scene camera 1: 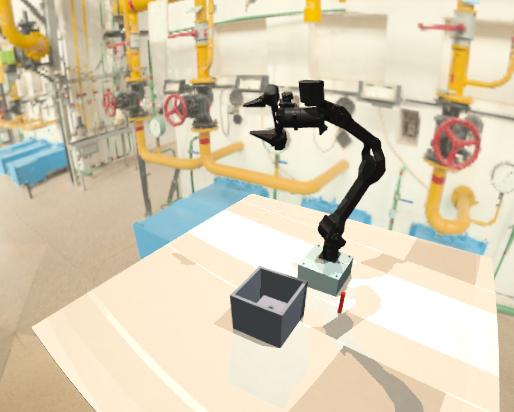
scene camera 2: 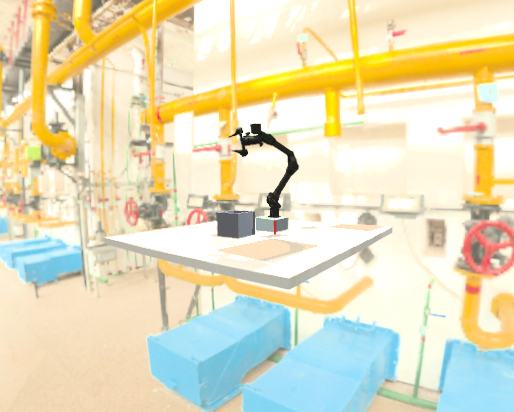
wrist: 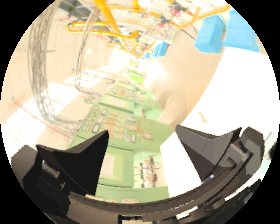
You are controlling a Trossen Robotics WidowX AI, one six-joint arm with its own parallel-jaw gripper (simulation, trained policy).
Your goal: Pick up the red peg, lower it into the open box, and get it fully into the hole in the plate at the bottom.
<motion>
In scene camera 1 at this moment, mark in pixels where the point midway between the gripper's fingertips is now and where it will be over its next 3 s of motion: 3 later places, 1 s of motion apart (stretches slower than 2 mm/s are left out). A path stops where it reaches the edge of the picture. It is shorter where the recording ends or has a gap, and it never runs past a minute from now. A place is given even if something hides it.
My gripper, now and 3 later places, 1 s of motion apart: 246, 119; 257, 161; 311, 230; 351, 272
</motion>
